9 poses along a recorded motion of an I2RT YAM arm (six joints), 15 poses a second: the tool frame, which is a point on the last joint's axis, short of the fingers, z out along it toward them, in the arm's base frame.
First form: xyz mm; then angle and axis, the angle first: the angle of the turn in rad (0 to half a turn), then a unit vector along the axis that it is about.
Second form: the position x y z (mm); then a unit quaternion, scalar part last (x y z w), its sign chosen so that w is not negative. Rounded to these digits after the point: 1 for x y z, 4 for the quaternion.
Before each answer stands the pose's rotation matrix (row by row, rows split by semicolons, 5 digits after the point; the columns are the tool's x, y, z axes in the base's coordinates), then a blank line. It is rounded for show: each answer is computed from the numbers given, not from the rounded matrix.
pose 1, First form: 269.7 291.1 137.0 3.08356 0.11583 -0.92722 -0.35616
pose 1, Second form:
-0.97151 -0.19396 -0.13622; -0.23528 0.71970 0.65320; -0.02866 0.66664 -0.74483

269.7 291.1 137.0 0.1158 -0.9268 -0.3560 0.0290
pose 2, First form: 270.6 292.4 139.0 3.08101 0.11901 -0.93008 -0.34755
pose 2, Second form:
-0.96986 -0.20013 -0.13896; -0.24222 0.73034 0.63870; -0.02634 0.65311 -0.75681

270.6 292.4 139.0 0.1190 -0.9297 -0.3474 0.0303
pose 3, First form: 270.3 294.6 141.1 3.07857 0.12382 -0.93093 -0.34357
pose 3, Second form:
-0.96738 -0.20867 -0.14363; -0.25194 0.73352 0.63124; -0.02637 0.64684 -0.76217

270.3 294.6 141.1 0.1238 -0.9305 -0.3434 0.0315
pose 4, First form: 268.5 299.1 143.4 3.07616 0.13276 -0.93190 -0.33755
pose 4, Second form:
-0.96265 -0.22510 -0.15046; -0.26924 0.73715 0.61977; -0.02860 0.63713 -0.77022

268.5 299.1 143.4 0.1327 -0.9314 -0.3374 0.0327
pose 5, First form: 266.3 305.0 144.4 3.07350 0.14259 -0.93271 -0.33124
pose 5, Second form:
-0.95707 -0.24314 -0.15782; -0.28822 0.74020 0.60748; -0.03089 0.62689 -0.77850

266.3 305.0 144.4 0.1425 -0.9322 -0.3310 0.0340
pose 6, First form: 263.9 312.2 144.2 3.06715 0.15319 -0.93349 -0.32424
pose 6, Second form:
-0.95036 -0.26149 -0.16863; -0.30972 0.74316 0.59312; -0.02978 0.61590 -0.78726

263.9 312.2 144.2 0.1531 -0.9328 -0.3240 0.0372
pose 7, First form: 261.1 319.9 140.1 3.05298 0.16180 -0.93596 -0.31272
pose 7, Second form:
-0.94382 -0.27461 -0.18383; -0.32996 0.75254 0.56992; -0.01817 0.59856 -0.80087

261.1 319.9 140.1 0.1616 -0.9350 -0.3124 0.0443
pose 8, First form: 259.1 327.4 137.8 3.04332 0.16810 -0.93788 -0.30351
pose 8, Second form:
-0.93880 -0.28478 -0.19381; -0.34434 0.75983 0.55145; -0.00977 0.58443 -0.81138

259.1 327.4 137.8 0.1679 -0.9368 -0.3031 0.0491
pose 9, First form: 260.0 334.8 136.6 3.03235 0.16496 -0.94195 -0.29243
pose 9, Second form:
-0.93978 -0.27796 -0.19889; -0.34173 0.77522 0.53128; 0.00651 0.56725 -0.82352

260.0 334.8 136.6 0.1647 -0.9405 -0.2920 0.0546
